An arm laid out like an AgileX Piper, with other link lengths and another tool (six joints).
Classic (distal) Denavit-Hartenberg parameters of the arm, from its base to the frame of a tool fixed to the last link. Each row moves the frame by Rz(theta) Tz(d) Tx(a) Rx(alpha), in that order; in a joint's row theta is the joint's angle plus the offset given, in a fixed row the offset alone. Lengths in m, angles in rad.
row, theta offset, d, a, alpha
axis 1, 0, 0.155, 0, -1.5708
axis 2, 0.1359, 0, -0.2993, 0
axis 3, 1.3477, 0, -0.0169, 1.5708
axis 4, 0, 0.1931, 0, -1.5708
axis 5, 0, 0, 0, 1.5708
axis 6, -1.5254, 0.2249, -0.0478, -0.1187
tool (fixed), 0, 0.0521, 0, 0
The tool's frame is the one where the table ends.
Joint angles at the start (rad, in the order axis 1, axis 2, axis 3, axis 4, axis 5, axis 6):
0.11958, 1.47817, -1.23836, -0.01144, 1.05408, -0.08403
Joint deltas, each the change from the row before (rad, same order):
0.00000, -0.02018, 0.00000, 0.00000, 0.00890, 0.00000
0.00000, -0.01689, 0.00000, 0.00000, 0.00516, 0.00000
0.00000, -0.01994, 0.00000, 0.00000, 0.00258, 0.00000
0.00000, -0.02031, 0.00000, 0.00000, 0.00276, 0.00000
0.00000, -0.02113, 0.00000, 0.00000, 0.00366, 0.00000
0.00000, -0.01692, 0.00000, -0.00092, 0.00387, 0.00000
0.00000, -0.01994, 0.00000, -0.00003, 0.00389, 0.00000
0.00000, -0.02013, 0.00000, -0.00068, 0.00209, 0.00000
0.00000, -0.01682, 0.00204, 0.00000, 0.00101, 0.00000
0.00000, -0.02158, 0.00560, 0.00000, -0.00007, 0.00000
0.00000, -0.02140, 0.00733, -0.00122, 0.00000, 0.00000
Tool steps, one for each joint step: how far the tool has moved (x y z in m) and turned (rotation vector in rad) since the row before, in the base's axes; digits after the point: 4 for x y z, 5 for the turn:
-0.0028, -0.0004, 0.0051, 0.00133, -0.01120, -0.00010
-0.0019, -0.0002, 0.0045, 0.00139, -0.01165, -0.00006
-0.0014, -0.0002, 0.0056, 0.00207, -0.01724, -0.00003
-0.0016, -0.0002, 0.0056, 0.00209, -0.01743, -0.00003
-0.0019, -0.0002, 0.0057, 0.00208, -0.01735, -0.00004
-0.0018, -0.0005, 0.0044, 0.00064, -0.01307, 0.00000
-0.0021, -0.0003, 0.0052, 0.00188, -0.01594, -0.00005
-0.0018, -0.0004, 0.0054, 0.00148, -0.01799, -0.00002
-0.0018, -0.0002, 0.0040, 0.00164, -0.01367, -0.00001
-0.0028, -0.0003, 0.0042, 0.00191, -0.01594, 0.00000
-0.0032, -0.0007, 0.0035, 0.00047, -0.01411, -0.00005

